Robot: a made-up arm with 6 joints.
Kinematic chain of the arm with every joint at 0, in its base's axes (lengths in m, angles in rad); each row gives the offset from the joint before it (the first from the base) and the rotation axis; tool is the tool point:
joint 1: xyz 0 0 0.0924 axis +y
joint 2: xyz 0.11 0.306 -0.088 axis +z
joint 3: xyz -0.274 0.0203 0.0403 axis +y
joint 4: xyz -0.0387 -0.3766 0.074 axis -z
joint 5: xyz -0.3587 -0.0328 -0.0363 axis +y
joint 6: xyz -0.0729 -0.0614 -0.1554 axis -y
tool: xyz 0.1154 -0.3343 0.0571
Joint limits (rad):
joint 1: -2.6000..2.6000
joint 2: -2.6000..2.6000
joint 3: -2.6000..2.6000
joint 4: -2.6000..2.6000
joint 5: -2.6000..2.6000
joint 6: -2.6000..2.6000
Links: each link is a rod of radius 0.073 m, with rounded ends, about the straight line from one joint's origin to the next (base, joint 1, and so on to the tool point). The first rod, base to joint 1, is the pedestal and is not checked.
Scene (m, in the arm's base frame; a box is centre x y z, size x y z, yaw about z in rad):
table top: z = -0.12
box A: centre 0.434 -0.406 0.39 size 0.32 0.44 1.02 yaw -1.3
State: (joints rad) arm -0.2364 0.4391 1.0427 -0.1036 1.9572 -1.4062
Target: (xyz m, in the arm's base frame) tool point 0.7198 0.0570 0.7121
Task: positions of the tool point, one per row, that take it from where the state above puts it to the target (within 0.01 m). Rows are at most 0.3 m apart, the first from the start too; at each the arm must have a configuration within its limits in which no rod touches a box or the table.
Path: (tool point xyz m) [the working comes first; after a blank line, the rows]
Joints at the target: -0.0532 1.1426 1.7450 0.1613 2.1753 -1.5371
Straight joint move there: touches box A.

1: -0.1158 -0.4893 0.7291
2: -0.1167 -0.2902 0.8001
3: -0.0826 -0.0758 0.8168
4: -0.0306 0.1330 0.7716
5: 0.1789 0.0341 0.8259
6: 0.4452 0.0019 0.8113
7: 0.7198 0.0570 0.7121

